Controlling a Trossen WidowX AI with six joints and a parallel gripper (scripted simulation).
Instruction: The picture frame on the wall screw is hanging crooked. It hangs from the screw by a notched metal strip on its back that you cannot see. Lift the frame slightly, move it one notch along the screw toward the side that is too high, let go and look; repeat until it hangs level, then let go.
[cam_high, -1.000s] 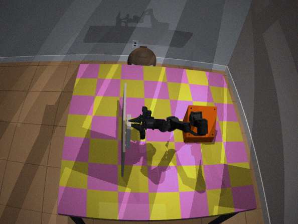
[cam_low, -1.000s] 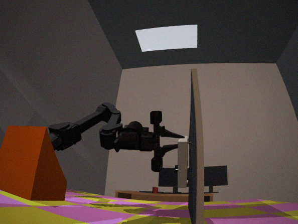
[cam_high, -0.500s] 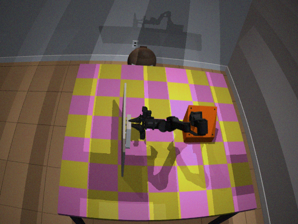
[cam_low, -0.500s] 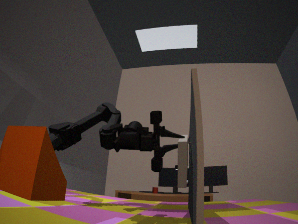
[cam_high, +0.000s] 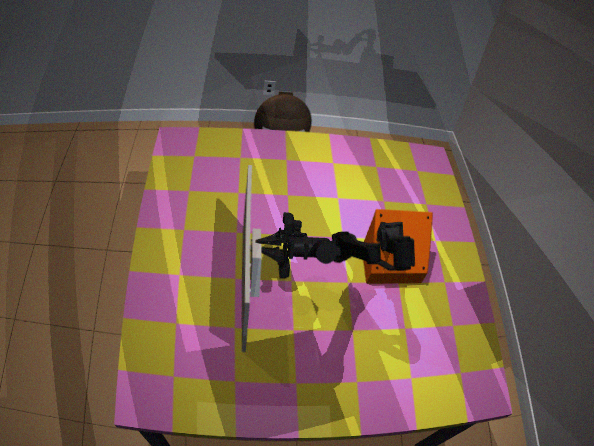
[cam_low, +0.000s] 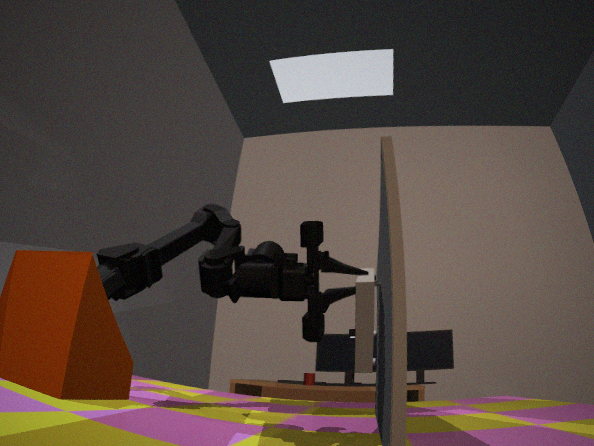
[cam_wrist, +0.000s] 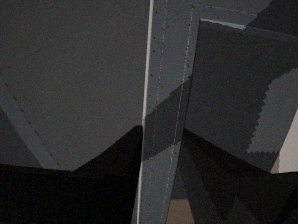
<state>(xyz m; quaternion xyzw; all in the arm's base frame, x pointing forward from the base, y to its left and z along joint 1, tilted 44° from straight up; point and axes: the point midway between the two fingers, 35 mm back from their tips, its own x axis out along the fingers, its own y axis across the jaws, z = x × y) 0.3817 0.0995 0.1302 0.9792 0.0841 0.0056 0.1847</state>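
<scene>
The picture frame lies 3 cm to the left of my gripper tip and 5 cm below it. Round my gripper tip: thin upright wall panel (2 cm ahead, 1 cm to the left, 7 cm below).
</scene>
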